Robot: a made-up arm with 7 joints.
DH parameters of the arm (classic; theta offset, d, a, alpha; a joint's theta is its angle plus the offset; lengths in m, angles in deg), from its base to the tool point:
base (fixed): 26.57 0 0.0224 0
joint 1: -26.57 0.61 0.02 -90
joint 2: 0 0 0 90
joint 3: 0 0.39 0.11 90
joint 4: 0 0.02 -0.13 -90
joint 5: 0 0.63 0 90
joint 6: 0 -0.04 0.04 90
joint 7: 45 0 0.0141 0
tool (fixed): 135 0 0 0
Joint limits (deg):
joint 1: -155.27..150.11
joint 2: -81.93..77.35
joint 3: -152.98..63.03
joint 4: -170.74..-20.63
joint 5: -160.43..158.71
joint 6: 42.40..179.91
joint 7: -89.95..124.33
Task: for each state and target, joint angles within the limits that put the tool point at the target. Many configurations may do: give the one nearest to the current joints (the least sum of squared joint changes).
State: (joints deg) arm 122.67 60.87 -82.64 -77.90 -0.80 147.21 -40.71
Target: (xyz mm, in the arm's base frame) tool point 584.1 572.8 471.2
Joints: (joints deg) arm 112.00 68.73 -73.92 -119.06 -4.29 146.96 -40.83
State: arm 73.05 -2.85 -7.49 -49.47 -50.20 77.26 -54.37
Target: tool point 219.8 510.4 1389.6
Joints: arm 74.95 -23.57 -4.14 -87.28 -51.04 71.98 -55.67
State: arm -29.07 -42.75 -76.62 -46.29 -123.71 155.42 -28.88
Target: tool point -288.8 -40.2 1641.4
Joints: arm -41.72 -18.32 -62.24 -20.63 -119.85 129.05 -29.16
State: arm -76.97 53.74 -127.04 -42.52 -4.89 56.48 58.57
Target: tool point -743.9 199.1 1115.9
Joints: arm -124.12 47.09 -105.39 -87.23 -5.57 56.42 57.40
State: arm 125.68 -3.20 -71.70 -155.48 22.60 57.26 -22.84
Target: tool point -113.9 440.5 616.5
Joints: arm 139.26 -42.75 -45.44 -167.76 21.84 48.71 -23.01
